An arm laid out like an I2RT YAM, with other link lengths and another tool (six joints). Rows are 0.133 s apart.
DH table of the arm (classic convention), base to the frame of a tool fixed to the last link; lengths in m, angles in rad. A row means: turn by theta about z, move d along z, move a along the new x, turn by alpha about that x. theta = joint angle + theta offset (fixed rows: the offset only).
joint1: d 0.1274  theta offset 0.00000  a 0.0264  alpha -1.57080
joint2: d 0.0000  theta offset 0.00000  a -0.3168  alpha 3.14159
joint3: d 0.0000  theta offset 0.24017  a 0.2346  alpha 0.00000
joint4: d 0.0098  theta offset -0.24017  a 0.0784  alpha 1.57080
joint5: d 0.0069  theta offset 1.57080  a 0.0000  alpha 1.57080
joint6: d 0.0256  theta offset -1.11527  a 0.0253  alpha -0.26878
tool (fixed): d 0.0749  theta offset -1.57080  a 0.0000  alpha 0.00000
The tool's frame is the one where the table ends.
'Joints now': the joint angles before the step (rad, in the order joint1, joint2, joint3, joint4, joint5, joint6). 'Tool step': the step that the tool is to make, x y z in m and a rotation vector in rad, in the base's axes. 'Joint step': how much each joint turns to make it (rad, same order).
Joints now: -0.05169 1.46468 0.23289 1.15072 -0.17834 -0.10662
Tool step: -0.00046 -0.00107 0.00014 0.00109 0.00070 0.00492
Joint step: -0.00799 -0.00303 -0.00001 -0.00378 -0.01296 0.00000
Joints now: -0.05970 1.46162 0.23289 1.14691 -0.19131 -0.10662
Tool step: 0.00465 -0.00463 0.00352 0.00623 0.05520 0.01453
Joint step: -0.02863 -0.04886 0.06295 -0.16790 -0.04313 -0.00267
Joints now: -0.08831 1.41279 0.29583 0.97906 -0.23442 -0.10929
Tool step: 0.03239 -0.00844 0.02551 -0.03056 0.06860 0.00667
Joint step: -0.02631 -0.00531 0.22049 -0.30171 -0.02593 -0.04387
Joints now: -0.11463 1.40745 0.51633 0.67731 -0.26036 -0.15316
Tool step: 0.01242 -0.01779 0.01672 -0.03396 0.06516 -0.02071
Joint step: -0.05494 -0.00306 0.14228 -0.21897 -0.02252 -0.05189
